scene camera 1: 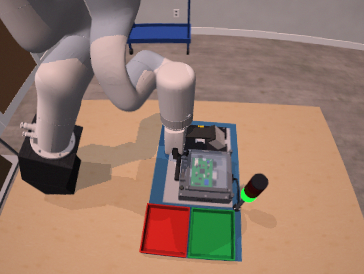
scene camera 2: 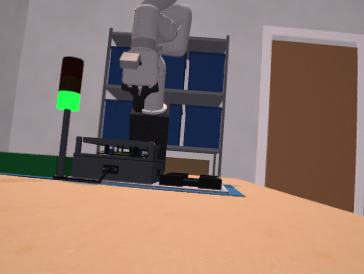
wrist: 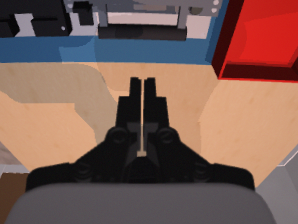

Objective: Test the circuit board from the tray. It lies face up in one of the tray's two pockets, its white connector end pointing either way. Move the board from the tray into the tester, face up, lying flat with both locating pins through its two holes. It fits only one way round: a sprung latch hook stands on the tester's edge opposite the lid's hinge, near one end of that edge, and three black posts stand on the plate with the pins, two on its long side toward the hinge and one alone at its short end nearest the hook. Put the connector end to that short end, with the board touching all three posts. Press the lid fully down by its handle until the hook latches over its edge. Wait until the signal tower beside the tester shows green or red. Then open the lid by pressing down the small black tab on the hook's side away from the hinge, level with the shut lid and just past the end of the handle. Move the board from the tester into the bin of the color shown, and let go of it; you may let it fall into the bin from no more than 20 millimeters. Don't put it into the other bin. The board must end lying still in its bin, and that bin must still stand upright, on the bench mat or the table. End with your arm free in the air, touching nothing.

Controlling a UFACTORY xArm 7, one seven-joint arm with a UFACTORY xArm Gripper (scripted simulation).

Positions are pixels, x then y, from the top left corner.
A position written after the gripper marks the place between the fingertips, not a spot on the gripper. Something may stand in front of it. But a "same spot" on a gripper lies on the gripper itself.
gripper: scene camera 1 177, 153; scene camera 2; wrist
same spot on gripper: (scene camera 2: 138, 101) = (wrist: 137, 102)
